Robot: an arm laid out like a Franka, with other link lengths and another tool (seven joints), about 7 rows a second.
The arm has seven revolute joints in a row. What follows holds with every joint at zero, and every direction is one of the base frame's. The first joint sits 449.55 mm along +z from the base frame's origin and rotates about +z. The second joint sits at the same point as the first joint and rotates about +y. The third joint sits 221.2 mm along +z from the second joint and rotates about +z. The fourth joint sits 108.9 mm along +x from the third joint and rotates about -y. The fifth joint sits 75.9 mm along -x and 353.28 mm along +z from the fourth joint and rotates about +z. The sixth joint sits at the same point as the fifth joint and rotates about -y. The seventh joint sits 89.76 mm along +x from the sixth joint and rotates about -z. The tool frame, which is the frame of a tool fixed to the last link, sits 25 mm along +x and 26 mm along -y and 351.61 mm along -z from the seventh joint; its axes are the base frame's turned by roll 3.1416, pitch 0.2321 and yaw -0.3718 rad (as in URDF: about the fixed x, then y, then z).
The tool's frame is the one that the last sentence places.
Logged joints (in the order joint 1, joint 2, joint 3, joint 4, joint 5, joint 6, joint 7), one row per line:
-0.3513, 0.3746, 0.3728, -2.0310, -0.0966, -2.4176, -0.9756
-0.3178, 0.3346, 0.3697, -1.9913, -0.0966, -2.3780, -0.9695
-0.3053, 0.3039, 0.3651, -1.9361, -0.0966, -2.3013, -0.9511
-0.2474, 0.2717, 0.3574, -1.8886, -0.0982, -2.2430, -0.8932
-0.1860, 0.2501, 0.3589, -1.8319, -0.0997, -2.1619, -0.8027
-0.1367, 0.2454, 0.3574, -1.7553, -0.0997, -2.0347, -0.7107
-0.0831, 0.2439, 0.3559, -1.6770, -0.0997, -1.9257, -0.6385
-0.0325, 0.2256, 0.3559, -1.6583, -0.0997, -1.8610, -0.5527
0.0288, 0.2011, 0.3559, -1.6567, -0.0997, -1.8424, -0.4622
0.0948, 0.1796, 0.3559, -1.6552, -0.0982, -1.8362, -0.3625
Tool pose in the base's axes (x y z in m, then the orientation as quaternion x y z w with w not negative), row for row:
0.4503, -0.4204, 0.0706, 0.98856, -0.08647, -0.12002, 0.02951
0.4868, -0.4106, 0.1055, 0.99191, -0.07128, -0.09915, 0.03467
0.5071, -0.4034, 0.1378, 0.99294, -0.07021, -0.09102, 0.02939
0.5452, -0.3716, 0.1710, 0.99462, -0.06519, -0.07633, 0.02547
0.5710, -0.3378, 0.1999, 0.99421, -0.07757, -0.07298, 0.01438
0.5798, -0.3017, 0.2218, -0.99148, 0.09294, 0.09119, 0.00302
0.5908, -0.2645, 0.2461, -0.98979, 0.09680, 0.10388, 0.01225
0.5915, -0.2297, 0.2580, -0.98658, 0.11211, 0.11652, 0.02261
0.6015, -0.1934, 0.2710, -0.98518, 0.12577, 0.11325, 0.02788
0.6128, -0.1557, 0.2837, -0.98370, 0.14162, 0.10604, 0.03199
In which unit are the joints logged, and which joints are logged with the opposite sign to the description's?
The joints are logged in radians. Opposite sign: joint 3, joint 5, joint 6.
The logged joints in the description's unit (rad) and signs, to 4 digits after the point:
-0.3513, 0.3746, -0.3728, -2.0310, 0.0966, 2.4176, -0.9756
-0.3178, 0.3346, -0.3697, -1.9913, 0.0966, 2.3780, -0.9695
-0.3053, 0.3039, -0.3651, -1.9361, 0.0966, 2.3013, -0.9511
-0.2474, 0.2717, -0.3574, -1.8886, 0.0982, 2.2430, -0.8932
-0.1860, 0.2501, -0.3589, -1.8319, 0.0997, 2.1619, -0.8027
-0.1367, 0.2454, -0.3574, -1.7553, 0.0997, 2.0347, -0.7107
-0.0831, 0.2439, -0.3559, -1.6770, 0.0997, 1.9257, -0.6385
-0.0325, 0.2256, -0.3559, -1.6583, 0.0997, 1.8610, -0.5527
0.0288, 0.2011, -0.3559, -1.6567, 0.0997, 1.8424, -0.4622
0.0948, 0.1796, -0.3559, -1.6552, 0.0982, 1.8362, -0.3625

